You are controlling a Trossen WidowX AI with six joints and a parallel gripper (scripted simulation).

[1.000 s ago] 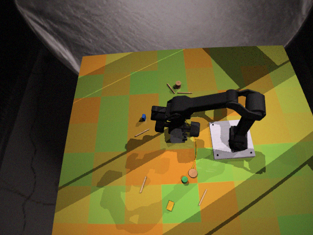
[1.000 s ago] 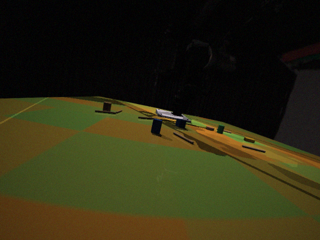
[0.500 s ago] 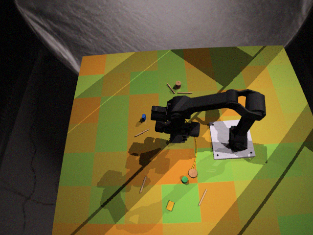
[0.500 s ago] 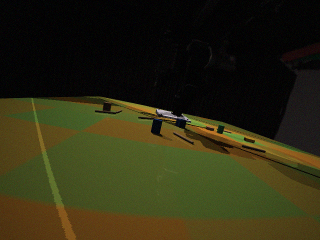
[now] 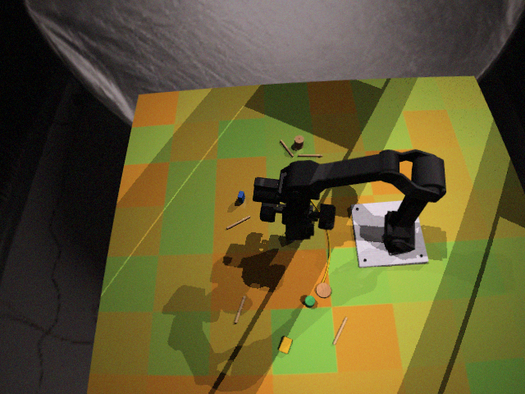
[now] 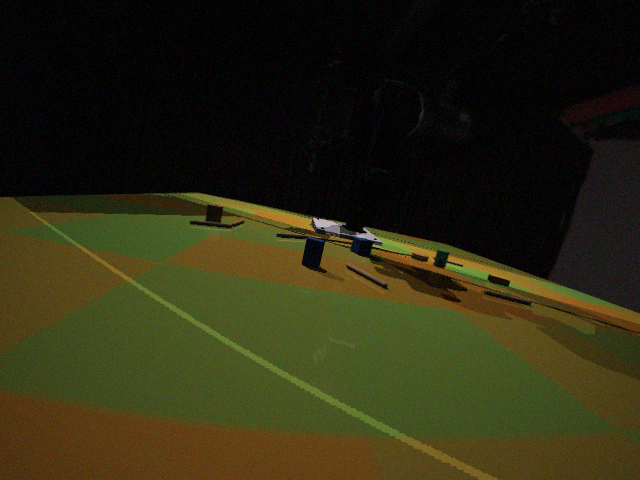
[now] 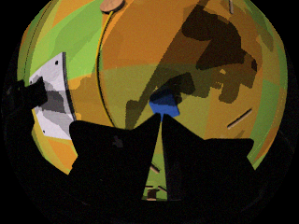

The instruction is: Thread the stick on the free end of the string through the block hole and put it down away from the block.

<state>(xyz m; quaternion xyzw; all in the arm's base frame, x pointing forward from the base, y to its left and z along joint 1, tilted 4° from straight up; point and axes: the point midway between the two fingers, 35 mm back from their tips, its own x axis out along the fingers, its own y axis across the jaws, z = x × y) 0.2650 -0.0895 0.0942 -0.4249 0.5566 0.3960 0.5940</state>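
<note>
My gripper tip is now 120 mm to the left of the thin wooden stick, 60 mm above it and 50 mm past it. The rest, counted from my gripper tip: loose stick (150 mm ahead, 70 mm to the right, 60 mm below); round wooden button (180 mm to the left, 50 mm below, 40 mm behind); green cylinder (200 mm to the left, 40 mm below, 10 mm ahead).
</note>
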